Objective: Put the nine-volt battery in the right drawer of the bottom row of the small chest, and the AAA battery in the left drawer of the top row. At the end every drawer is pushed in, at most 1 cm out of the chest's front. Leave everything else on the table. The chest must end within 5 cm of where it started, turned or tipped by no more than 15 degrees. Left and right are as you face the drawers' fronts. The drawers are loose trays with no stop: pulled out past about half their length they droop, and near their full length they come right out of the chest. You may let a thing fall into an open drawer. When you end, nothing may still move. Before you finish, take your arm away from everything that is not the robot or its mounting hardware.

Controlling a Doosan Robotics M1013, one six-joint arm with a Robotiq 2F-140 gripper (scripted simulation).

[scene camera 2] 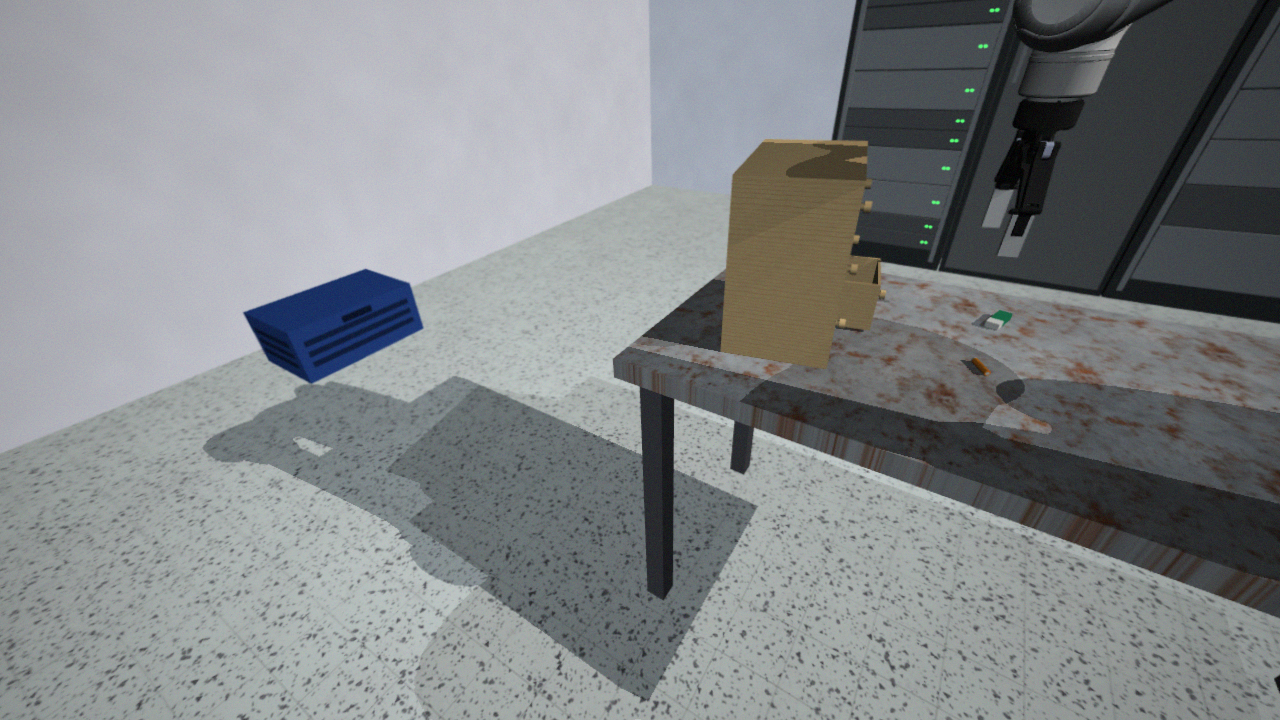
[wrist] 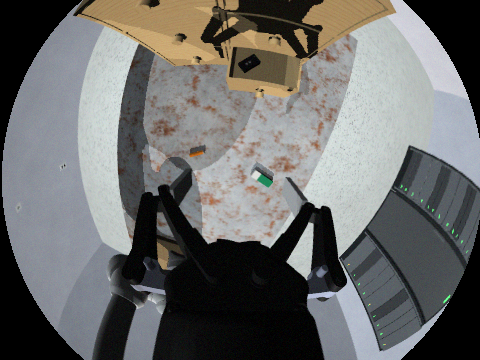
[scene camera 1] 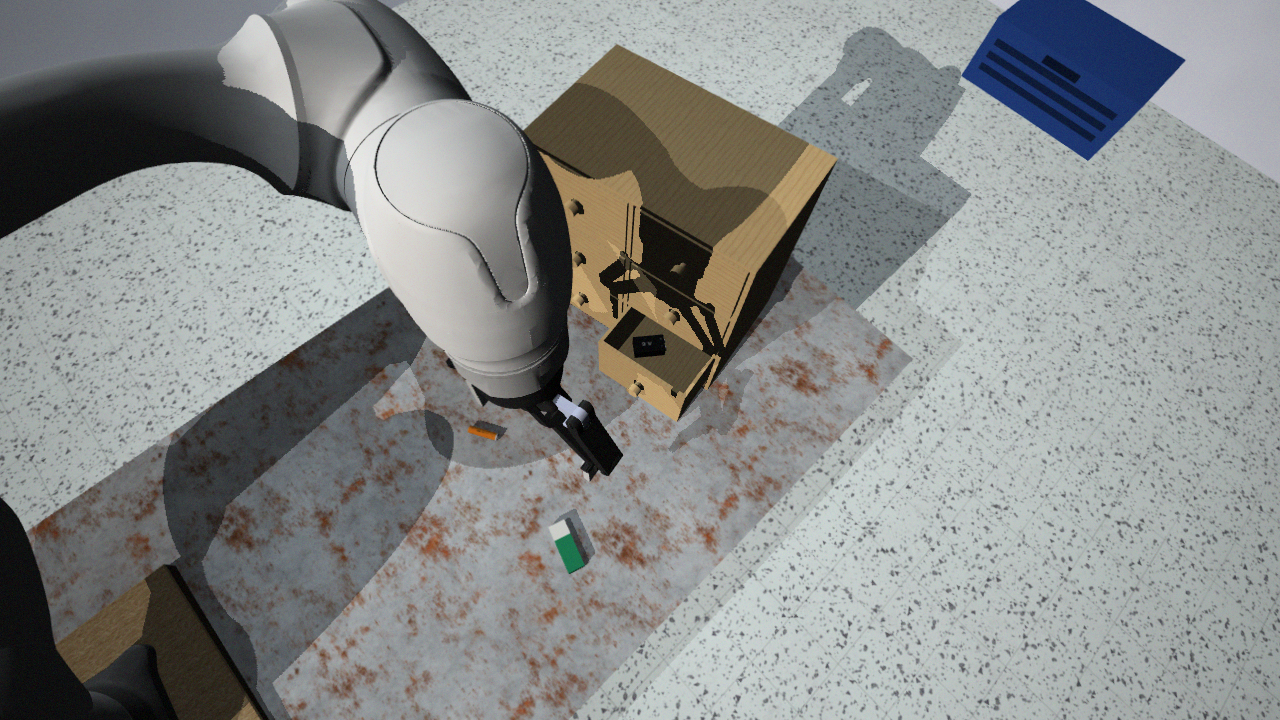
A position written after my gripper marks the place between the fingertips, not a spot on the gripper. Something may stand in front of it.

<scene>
I see my gripper (scene camera 2: 997, 240), a wooden chest (scene camera 1: 744, 188), a drawer (scene camera 1: 669, 382), a drawer (scene camera 1: 586, 295), a drawer (scene camera 1: 602, 265), a drawer (scene camera 1: 697, 270) and a drawer (scene camera 1: 599, 212).
The wooden chest shows as well in scene camera 2 (scene camera 2: 795, 204). My gripper also shows in the wrist view (wrist: 238, 181) and in scene camera 1 (scene camera 1: 540, 432).
</scene>
